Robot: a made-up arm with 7 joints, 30 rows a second.
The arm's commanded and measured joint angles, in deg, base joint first. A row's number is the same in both.
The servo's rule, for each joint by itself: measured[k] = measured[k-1] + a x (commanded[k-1-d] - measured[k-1]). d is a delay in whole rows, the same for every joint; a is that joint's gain. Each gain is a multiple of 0.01, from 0.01 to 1. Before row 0 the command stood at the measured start. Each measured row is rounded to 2 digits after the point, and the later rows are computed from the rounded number. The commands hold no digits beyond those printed.
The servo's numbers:
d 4
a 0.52 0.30 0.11 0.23 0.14 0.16 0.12
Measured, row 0:
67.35, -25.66, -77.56, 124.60, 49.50, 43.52, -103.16
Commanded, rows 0 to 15:
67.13, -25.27, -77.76, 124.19, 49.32, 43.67, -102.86
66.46, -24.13, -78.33, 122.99, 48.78, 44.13, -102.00
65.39, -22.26, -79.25, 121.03, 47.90, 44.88, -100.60
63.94, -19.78, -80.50, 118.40, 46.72, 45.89, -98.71
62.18, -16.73, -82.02, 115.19, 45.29, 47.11, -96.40
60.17, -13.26, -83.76, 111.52, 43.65, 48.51, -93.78
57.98, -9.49, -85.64, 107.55, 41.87, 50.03, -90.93
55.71, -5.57, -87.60, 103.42, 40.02, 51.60, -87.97
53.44, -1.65, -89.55, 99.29, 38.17, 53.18, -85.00
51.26, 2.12, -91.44, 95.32, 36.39, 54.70, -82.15
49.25, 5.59, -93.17, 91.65, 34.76, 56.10, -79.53
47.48, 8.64, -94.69, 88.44, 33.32, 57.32, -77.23
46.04, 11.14, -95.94, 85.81, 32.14, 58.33, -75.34
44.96, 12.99, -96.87, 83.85, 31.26, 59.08, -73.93
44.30, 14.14, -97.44, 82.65, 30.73, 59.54, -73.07
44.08, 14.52, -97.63, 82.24, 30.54, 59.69, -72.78
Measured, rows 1 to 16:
67.35, -25.66, -77.56, 124.60, 49.50, 43.52, -103.16
67.35, -25.66, -77.56, 124.60, 49.50, 43.52, -103.16
67.35, -25.66, -77.56, 124.60, 49.50, 43.52, -103.16
67.35, -25.66, -77.56, 124.60, 49.50, 43.52, -103.16
67.24, -25.54, -77.58, 124.51, 49.47, 43.54, -103.12
66.83, -25.12, -77.66, 124.16, 49.37, 43.63, -102.99
66.08, -24.26, -77.83, 123.44, 49.16, 43.83, -102.70
64.97, -22.92, -78.12, 122.28, 48.82, 44.16, -102.22
63.52, -21.06, -78.55, 120.65, 48.33, 44.63, -101.52
61.78, -18.72, -79.12, 118.55, 47.67, 45.25, -100.59
59.80, -15.95, -79.84, 116.02, 46.86, 46.01, -99.43
57.67, -12.84, -80.69, 113.12, 45.90, 46.90, -98.05
55.47, -9.48, -81.66, 109.94, 44.82, 47.90, -96.48
53.28, -6.00, -82.74, 106.58, 43.64, 48.99, -94.76
51.18, -2.52, -83.89, 103.15, 42.40, 50.13, -92.93
49.26, 0.83, -85.08, 99.77, 41.13, 51.28, -91.05

